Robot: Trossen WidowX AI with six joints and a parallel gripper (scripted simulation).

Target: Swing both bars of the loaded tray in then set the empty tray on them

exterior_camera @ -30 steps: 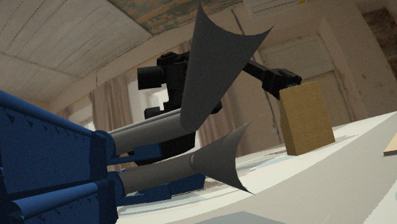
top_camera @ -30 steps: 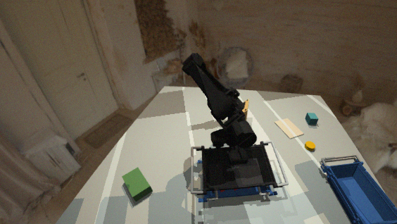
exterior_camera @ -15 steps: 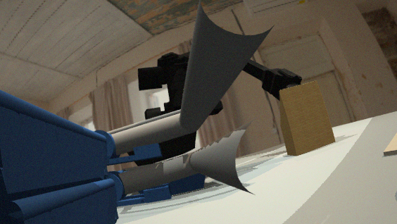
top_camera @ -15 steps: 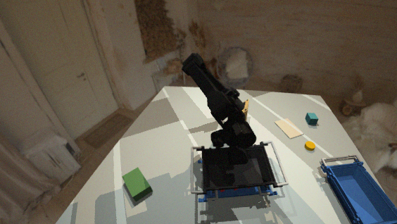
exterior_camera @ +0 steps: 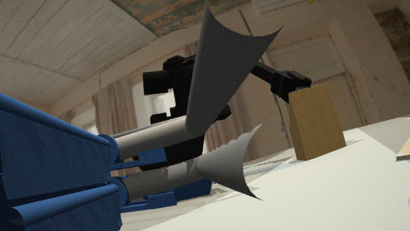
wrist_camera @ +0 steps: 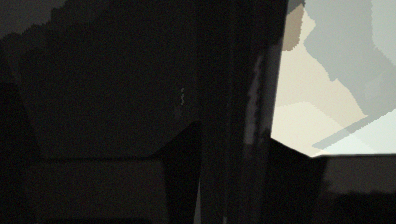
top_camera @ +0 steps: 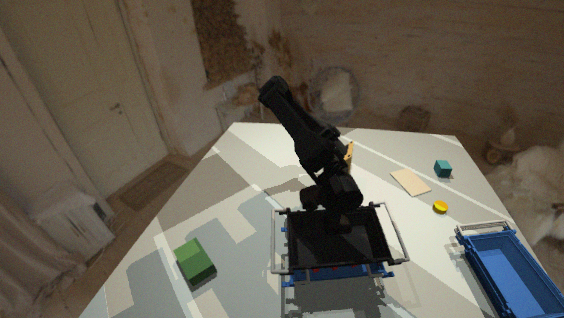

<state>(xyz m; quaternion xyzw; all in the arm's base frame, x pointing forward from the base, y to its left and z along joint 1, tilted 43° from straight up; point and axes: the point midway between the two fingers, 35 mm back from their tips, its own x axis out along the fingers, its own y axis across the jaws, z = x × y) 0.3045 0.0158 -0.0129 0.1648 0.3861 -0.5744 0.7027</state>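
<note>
Now: the black tray 60 mm ahead of my gripper tip, 20 mm to the left of it and 30 mm above it. Also, from my gripper tip: green block 200 mm ahead, 350 mm to the right, 60 mm below; yellow disc 230 mm behind, 370 mm to the left, 80 mm below; flat tan card 360 mm behind, 270 mm to the left, 80 mm below.
</note>
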